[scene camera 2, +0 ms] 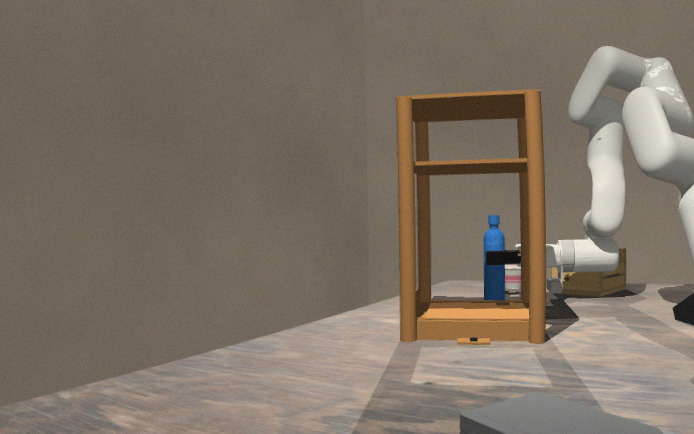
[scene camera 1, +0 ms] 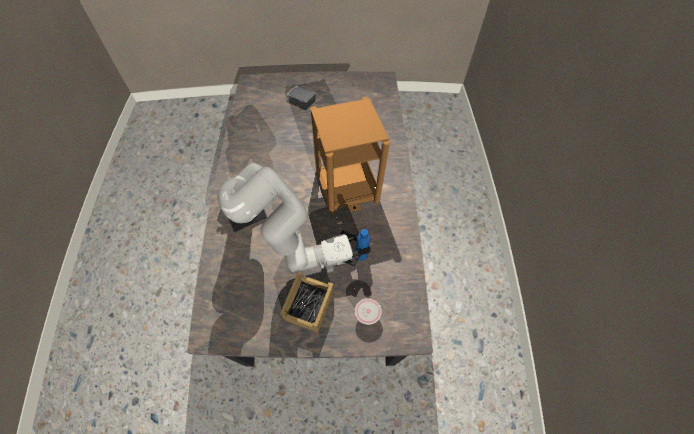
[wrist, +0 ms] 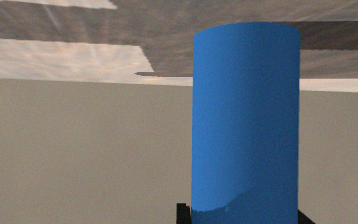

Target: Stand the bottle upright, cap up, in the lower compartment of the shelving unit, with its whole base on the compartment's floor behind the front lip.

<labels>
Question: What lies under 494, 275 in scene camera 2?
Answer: A blue bottle.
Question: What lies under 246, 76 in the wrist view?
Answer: A blue bottle.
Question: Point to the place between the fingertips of the gripper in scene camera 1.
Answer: At 367, 242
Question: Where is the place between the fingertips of the gripper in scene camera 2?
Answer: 485, 257
</labels>
